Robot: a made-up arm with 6 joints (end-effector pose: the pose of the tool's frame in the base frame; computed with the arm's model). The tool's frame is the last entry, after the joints. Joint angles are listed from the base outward.
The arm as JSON. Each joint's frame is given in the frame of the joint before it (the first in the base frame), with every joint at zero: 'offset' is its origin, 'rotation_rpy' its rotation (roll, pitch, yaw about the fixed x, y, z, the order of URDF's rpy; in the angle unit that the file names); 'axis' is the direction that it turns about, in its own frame. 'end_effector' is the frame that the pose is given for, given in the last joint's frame.
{
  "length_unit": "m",
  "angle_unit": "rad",
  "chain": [
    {
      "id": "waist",
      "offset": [
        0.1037,
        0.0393,
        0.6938
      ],
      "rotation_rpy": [
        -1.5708,
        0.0,
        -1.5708
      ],
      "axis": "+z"
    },
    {
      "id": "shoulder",
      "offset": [
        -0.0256,
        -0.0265,
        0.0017
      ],
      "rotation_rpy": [
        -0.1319,
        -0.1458,
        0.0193
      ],
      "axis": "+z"
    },
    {
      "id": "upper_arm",
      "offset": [
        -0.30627,
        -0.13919,
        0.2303
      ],
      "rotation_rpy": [
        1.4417,
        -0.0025,
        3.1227
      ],
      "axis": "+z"
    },
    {
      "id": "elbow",
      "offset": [
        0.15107,
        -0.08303,
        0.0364
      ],
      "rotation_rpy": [
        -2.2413,
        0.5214,
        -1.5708
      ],
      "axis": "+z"
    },
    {
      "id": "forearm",
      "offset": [
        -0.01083,
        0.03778,
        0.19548
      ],
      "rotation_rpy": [
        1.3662,
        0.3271,
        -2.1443
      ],
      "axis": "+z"
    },
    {
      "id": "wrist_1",
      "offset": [
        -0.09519,
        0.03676,
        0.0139
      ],
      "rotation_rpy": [
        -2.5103,
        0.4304,
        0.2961
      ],
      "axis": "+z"
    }
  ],
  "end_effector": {
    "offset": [
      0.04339,
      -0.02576,
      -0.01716
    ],
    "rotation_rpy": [
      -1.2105,
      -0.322,
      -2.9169
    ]
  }
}
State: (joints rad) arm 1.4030 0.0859 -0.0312 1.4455 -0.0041 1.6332
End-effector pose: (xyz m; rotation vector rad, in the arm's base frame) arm 0.3333 -0.1044 1.3708 0.8864 -1.8721 0.2750
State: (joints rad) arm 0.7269 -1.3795 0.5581 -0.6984 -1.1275 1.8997
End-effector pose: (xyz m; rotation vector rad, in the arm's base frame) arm 0.3408 0.7730 0.6007 2.5390 -0.5864 -0.7161
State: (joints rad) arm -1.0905 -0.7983 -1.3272 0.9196 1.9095 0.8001
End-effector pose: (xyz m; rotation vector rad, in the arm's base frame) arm 0.0220 0.1016 0.2714 -2.0764 0.8298 0.3791
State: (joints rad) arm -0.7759 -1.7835 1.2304 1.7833 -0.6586 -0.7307
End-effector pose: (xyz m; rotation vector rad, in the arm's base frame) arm 0.6215 -0.1280 0.1147 2.2959 1.3748 0.7066
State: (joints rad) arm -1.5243 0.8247 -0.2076 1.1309 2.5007 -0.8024
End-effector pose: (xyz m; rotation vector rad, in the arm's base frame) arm 0.3339 0.5184 0.3525 -0.2245 2.2616 -1.6538
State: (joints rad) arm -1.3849 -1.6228 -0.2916 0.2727 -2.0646 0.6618
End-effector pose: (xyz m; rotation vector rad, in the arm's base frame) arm 0.1393 -0.5224 0.4135 -0.6546 -0.4789 -1.2983
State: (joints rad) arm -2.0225 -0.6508 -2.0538 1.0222 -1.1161 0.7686
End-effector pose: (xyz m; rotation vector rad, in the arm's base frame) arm -0.0049 0.0202 0.4358 0.8797 0.9700 2.4052
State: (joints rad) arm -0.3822 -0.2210 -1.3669 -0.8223 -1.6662 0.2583
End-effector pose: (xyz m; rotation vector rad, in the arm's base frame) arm -0.0122 0.4970 0.6439 1.1252 2.3539 0.1442
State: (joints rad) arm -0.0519 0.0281 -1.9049 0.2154 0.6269 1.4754
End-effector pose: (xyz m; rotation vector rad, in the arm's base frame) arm 0.0955 0.3043 0.9497 0.5885 -1.7840 1.5164
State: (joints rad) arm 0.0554 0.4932 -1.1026 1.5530 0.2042 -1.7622
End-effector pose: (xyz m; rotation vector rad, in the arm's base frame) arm 0.0589 0.4883 1.1551 -1.1742 0.4171 -0.2083
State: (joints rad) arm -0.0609 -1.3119 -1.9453 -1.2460 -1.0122 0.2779
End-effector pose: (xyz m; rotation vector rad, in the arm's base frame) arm -0.0424 0.3038 0.5829 -0.6246 -2.9032 0.5426
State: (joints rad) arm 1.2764 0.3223 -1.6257 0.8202 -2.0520 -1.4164
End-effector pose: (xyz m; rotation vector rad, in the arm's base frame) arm -0.0697 -0.0935 0.9773 1.5131 -1.6554 -1.3882
